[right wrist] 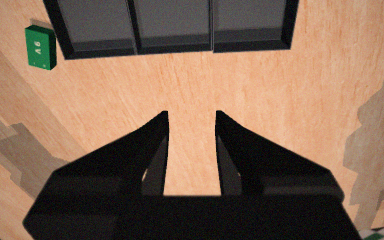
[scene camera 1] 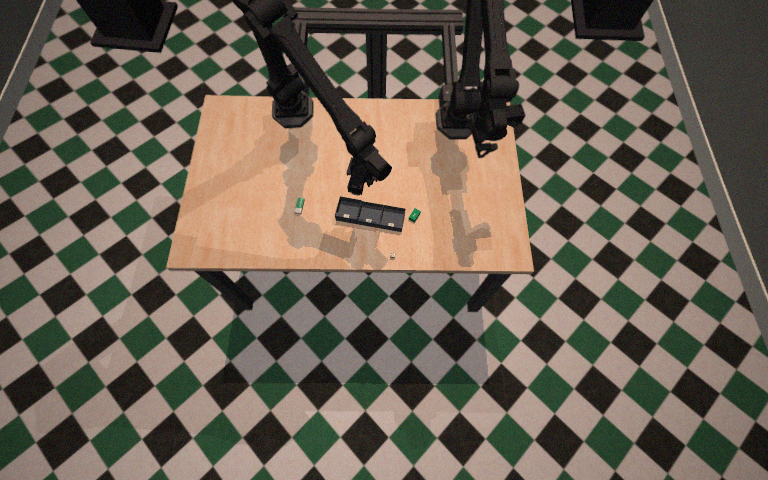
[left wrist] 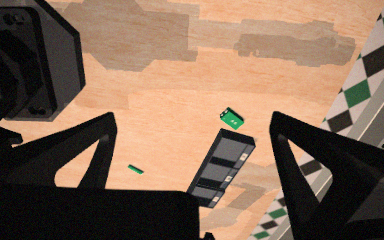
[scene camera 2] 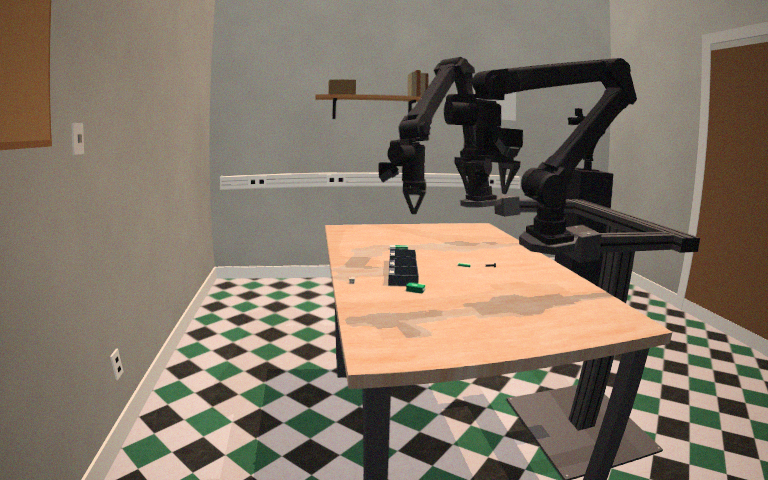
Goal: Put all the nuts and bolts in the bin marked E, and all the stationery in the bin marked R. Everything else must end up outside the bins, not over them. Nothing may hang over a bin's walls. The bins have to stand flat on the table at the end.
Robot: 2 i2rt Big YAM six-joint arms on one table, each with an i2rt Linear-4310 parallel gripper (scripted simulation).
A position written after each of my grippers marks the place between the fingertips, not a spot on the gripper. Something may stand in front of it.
Observation:
In view: my left gripper (scene camera 2: 486, 194), my right gripper (right wrist: 192, 120) and a green 9 V battery (right wrist: 41, 42).
My left gripper shows as well in the left wrist view (left wrist: 193, 120).

